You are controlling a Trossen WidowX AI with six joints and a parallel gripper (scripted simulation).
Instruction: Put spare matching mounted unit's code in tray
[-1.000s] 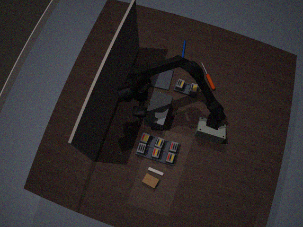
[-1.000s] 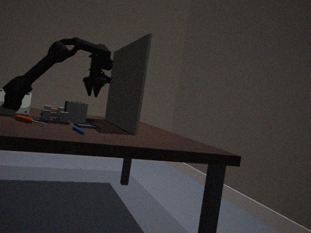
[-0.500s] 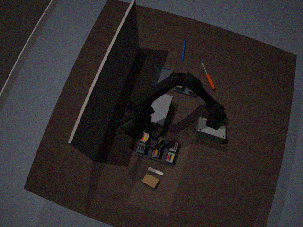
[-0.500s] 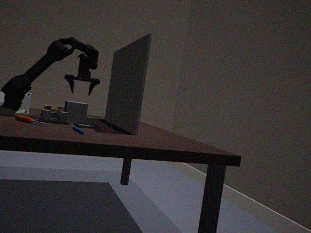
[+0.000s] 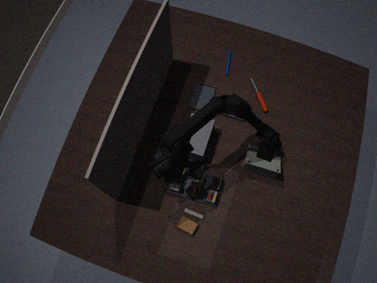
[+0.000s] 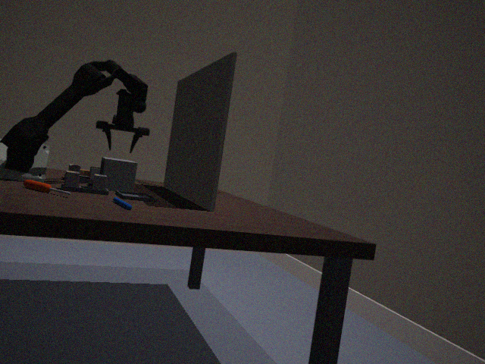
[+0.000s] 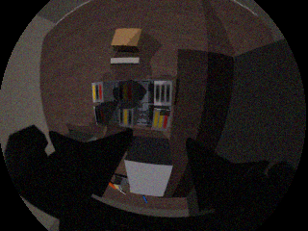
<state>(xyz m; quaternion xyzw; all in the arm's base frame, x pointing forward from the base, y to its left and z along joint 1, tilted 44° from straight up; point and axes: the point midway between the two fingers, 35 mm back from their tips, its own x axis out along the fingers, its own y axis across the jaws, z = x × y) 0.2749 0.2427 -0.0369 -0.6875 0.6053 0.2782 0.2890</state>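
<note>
Right now my gripper tip is 36 cm to the left of the grey tray, 12 cm above it and 6 cm short of it. From my gripper tip the other things lie so: tan block (18 cm to the left, 11 cm below, 11 cm behind); mounted unit (15 cm to the right, 7 cm below); white bar (13 cm to the left, 12 cm below, 11 cm behind).
</note>
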